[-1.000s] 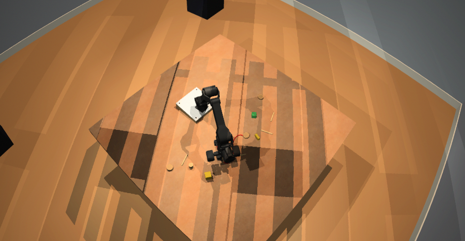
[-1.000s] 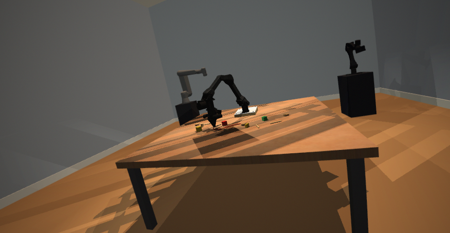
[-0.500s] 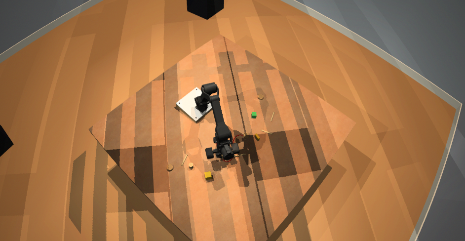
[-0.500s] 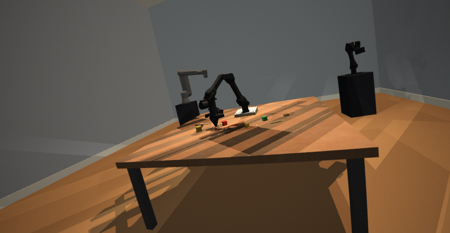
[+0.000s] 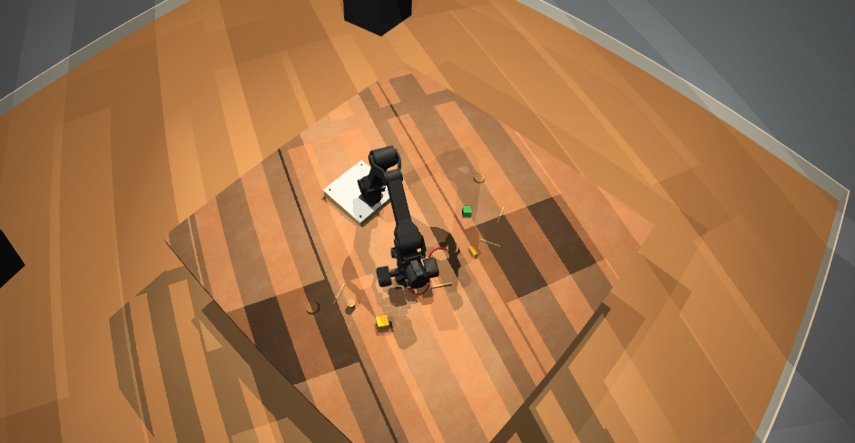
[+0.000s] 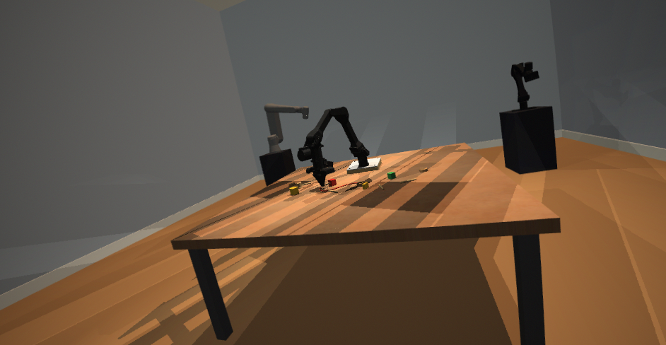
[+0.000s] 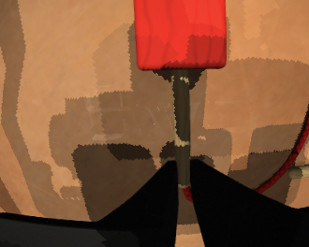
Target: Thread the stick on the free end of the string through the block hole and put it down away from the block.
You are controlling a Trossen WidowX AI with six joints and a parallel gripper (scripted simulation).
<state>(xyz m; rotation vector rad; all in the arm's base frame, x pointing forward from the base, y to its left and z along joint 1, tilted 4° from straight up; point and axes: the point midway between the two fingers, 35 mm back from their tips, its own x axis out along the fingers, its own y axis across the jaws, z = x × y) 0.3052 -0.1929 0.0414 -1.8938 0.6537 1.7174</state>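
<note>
Now: gripper tip 50 mm past the red block and 40 mm to the right of it. Also, from my gripper tip: thin wooden stick (10 mm behind, 10 mm to the left); green cube (10 mm behind, 360 mm to the left); round wooden button (40 mm ahead, 200 mm to the left, 10 mm below).
</note>
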